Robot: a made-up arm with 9 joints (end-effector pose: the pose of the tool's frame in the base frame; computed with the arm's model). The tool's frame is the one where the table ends.
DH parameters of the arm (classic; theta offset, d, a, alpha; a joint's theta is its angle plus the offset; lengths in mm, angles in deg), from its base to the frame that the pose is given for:
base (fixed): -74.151 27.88 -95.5 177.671
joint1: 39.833 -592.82 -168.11 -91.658
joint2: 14.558 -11.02 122 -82.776
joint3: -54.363 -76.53 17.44 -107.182
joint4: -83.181 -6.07 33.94 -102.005
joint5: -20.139 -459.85 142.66 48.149
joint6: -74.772 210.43 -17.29 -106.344
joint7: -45.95 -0.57 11.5 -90
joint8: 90 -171.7 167.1 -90
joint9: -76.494 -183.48 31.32 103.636
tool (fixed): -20.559 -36.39 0 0
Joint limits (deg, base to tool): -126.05..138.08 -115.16..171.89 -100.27..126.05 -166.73..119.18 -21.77..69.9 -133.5..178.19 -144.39..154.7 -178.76..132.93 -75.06..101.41
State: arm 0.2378 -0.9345 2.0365 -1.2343 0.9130 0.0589 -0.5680 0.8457 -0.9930
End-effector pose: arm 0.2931 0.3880 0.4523 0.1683 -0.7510 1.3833
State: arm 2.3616 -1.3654 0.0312 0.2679 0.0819 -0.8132 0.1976 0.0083 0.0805
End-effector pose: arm -0.1854 -0.1625 0.2278 0.5616 -1.5413 -1.1068
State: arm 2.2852 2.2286 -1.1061 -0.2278 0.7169 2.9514 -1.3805 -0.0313 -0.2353
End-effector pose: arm 0.2826 -0.7406 0.8327 -0.5271 -0.0851 0.8654
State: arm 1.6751 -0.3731 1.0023 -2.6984 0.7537 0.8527 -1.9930 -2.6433 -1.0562
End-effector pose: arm -0.0553 0.2911 0.1774 2.5082 -1.0114 -1.4435
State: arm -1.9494 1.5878 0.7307 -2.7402 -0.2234 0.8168 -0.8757 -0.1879 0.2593
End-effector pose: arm -0.2663 0.3745 1.0037 1.7691 1.6083 0.8177
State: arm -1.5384 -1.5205 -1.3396 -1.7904 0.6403 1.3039 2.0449 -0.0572 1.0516
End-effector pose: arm -0.4499 0.6581 0.0155 -0.9817 -0.4397 2.8590
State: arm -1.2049 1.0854 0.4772 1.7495 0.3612 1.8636 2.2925 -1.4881 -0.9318
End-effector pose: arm -0.2489 0.2032 1.1155 1.5226 1.4549 -0.4104
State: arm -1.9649 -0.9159 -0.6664 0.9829 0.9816 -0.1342 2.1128 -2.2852 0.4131
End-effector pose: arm 0.3751 -0.1868 0.8411 -0.1854 -2.0641 0.2732
